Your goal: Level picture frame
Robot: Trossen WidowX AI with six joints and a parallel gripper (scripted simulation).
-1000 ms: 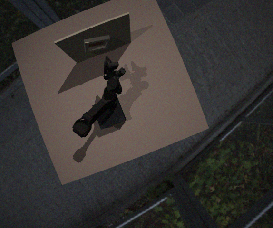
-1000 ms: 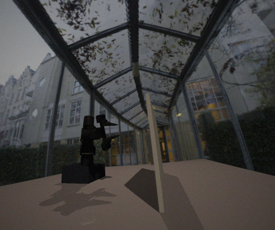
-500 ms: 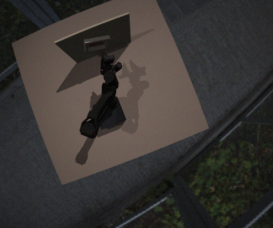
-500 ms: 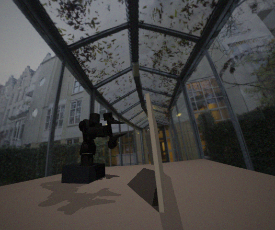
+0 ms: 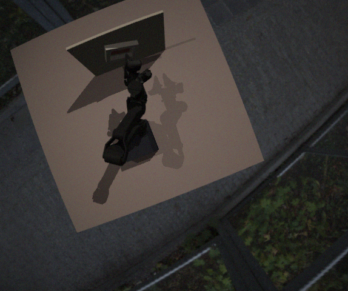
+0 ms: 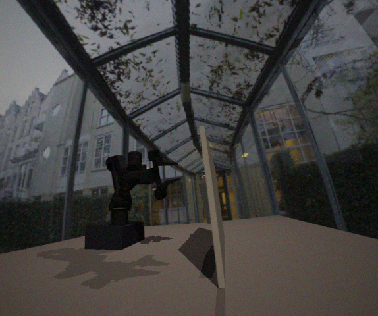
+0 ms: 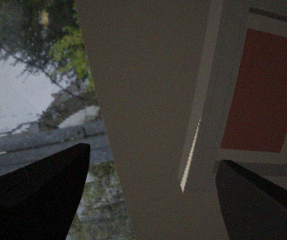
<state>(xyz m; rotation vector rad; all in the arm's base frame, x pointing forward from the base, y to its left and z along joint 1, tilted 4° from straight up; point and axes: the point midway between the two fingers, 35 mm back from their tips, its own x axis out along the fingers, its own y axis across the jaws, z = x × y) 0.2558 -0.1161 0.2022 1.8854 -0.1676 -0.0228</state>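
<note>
Now: gripper tip 110 mm short of the picture frame and 100 mm above it. The rest, counted from my gripper tip: wall panel 120 mm below, 110 mm ahead, 10 mm to the right.
</note>
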